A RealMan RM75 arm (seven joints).
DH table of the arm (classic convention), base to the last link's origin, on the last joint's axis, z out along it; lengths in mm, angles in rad. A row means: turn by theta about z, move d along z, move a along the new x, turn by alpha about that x. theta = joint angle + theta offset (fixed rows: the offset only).
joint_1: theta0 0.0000, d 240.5, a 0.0, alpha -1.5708
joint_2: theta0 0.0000, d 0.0, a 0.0, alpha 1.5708
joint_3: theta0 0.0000, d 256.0, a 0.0, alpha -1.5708
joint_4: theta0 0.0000, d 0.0, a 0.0, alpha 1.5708
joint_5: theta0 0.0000, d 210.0, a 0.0, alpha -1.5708
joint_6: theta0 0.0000, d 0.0, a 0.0, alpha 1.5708
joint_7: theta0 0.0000, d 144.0, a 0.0, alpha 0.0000
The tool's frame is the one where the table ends.
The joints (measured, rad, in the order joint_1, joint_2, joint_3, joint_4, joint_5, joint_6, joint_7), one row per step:
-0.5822, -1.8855, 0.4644, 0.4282, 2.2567, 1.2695, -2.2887
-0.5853, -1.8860, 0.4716, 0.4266, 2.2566, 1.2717, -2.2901
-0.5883, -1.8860, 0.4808, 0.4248, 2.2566, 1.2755, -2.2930
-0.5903, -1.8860, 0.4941, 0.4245, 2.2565, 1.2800, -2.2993
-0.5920, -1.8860, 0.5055, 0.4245, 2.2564, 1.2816, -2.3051
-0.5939, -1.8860, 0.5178, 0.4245, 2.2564, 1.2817, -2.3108
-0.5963, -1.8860, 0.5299, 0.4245, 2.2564, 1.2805, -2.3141
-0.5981, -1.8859, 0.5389, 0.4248, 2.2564, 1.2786, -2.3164
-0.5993, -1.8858, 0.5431, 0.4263, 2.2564, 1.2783, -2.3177
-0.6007, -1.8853, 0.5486, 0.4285, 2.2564, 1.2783, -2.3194
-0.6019, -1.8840, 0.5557, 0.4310, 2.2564, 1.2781, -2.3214
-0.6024, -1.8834, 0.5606, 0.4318, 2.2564, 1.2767, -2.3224
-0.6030, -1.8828, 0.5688, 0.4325, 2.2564, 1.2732, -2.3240
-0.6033, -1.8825, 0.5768, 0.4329, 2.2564, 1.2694, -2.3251
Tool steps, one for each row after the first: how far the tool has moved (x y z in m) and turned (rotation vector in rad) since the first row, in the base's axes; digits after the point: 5 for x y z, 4 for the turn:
0.00149, 0.00037, -0.00145, -0.0084, 0.0001, -0.0044
0.00305, 0.00050, -0.00297, -0.0193, -0.0002, -0.0086
0.00440, 0.00023, -0.00458, -0.0332, 0.0004, -0.0111
0.00531, 0.00019, -0.00579, -0.0434, 0.0024, -0.0119
0.00611, 0.00029, -0.00702, -0.0533, 0.0060, -0.0127
0.00695, 0.00067, -0.00816, -0.0622, 0.0115, -0.0154
0.00746, 0.00109, -0.00885, -0.0678, 0.0167, -0.0173
0.00793, 0.00155, -0.00887, -0.0699, 0.0196, -0.0192
0.00848, 0.00214, -0.00868, -0.0727, 0.0236, -0.0218
0.00884, 0.00273, -0.00819, -0.0759, 0.0292, -0.0244
0.00885, 0.00297, -0.00814, -0.0779, 0.0332, -0.0254
0.00870, 0.00328, -0.00834, -0.0812, 0.0400, -0.0260
0.00844, 0.00343, -0.00872, -0.0845, 0.0466, -0.0265

